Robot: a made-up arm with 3 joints. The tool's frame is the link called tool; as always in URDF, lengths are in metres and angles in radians. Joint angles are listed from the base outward.
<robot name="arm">
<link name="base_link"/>
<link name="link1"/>
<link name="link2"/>
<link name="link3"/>
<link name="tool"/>
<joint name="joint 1" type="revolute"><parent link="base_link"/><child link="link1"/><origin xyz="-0.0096 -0.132 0.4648"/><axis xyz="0 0 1"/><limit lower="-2.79" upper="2.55"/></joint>
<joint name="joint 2" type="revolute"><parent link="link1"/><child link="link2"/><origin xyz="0.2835 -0.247 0.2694" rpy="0.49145 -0.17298 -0.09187"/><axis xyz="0 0 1"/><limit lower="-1.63" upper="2.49"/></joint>
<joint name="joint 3" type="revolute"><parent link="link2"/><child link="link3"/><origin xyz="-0.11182 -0.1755 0.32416" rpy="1.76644 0 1.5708"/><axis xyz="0 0 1"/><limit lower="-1.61" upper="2.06"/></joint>
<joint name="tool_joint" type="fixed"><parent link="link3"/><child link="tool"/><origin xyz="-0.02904 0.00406 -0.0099" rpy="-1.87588 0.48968 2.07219"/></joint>
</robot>
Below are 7 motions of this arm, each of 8 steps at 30 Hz.
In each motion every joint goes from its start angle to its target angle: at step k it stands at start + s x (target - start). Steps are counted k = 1, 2, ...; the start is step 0. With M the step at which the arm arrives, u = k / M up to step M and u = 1 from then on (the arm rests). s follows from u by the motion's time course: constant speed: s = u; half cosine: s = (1 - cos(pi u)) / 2; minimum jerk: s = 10 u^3 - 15 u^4 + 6 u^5.
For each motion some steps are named. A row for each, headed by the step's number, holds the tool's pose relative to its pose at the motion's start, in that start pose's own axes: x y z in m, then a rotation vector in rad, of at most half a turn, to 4 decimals.
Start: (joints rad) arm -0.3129 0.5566 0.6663
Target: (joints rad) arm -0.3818 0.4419 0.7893
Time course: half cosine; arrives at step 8
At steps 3, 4, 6, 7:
3: 0.0026 0.0210 0.0035 -0.0316 -0.0435 0.0418
4: 0.0037 0.0340 0.0057 -0.0502 -0.0711 0.0679
6: 0.0049 0.0580 0.0094 -0.0826 -0.1235 0.1161
7: 0.0050 0.0654 0.0105 -0.0920 -0.1399 0.1310

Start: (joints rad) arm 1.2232 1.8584 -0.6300
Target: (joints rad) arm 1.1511 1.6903 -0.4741
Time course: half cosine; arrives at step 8
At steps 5, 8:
5: 0.0258 0.0370 -0.0294 -0.1960 -0.0205 -0.0333
8: 0.0370 0.0528 -0.0445 -0.2841 -0.0303 -0.0418

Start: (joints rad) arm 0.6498 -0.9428 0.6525
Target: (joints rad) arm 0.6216 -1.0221 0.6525
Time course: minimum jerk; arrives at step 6
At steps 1, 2, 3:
1: 0.0003 0.0007 0.0003 -0.0014 -0.0014 0.0032
2: 0.0017 0.0041 0.0016 -0.0083 -0.0082 0.0186
3: 0.0040 0.0097 0.0038 -0.0199 -0.0195 0.0443

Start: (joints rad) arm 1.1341 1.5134 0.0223
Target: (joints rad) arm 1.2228 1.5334 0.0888
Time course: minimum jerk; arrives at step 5
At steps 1, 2, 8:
1: -0.0009 -0.0031 0.0019 0.0025 -0.0061 -0.0044
2: -0.0054 -0.0168 0.0104 0.0135 -0.0334 -0.0243
8: -0.0184 -0.0533 0.0312 0.0419 -0.1042 -0.0782

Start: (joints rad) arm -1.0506 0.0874 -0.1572
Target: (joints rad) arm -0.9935 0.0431 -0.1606
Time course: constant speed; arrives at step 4
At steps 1, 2, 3, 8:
1: -0.0045 -0.0038 -0.0029 -0.0012 0.0006 -0.0068
2: -0.0091 -0.0076 -0.0059 -0.0024 0.0014 -0.0136
3: -0.0136 -0.0113 -0.0089 -0.0036 0.0021 -0.0204
8: -0.0182 -0.0149 -0.0120 -0.0047 0.0030 -0.0272

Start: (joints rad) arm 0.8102 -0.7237 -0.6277
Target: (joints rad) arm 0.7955 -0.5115 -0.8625
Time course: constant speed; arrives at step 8
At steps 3, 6, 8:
3: -0.0030 -0.0160 0.0045 0.1114 0.0487 0.0311
6: -0.0060 -0.0318 0.0077 0.2216 0.0961 0.0685
8: -0.0080 -0.0422 0.0091 0.2943 0.1269 0.0969

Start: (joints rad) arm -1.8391 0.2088 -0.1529
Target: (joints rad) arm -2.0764 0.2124 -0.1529
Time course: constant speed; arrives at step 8
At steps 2, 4, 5, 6, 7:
2: 0.0195 0.0292 0.0076 -0.0336 0.0107 0.0467
4: 0.0378 0.0595 0.0140 -0.0672 0.0214 0.0935
5: 0.0464 0.0750 0.0167 -0.0840 0.0268 0.1168
6: 0.0546 0.0908 0.0191 -0.1008 0.0321 0.1402
7: 0.0625 0.1068 0.0212 -0.1176 0.0375 0.1635

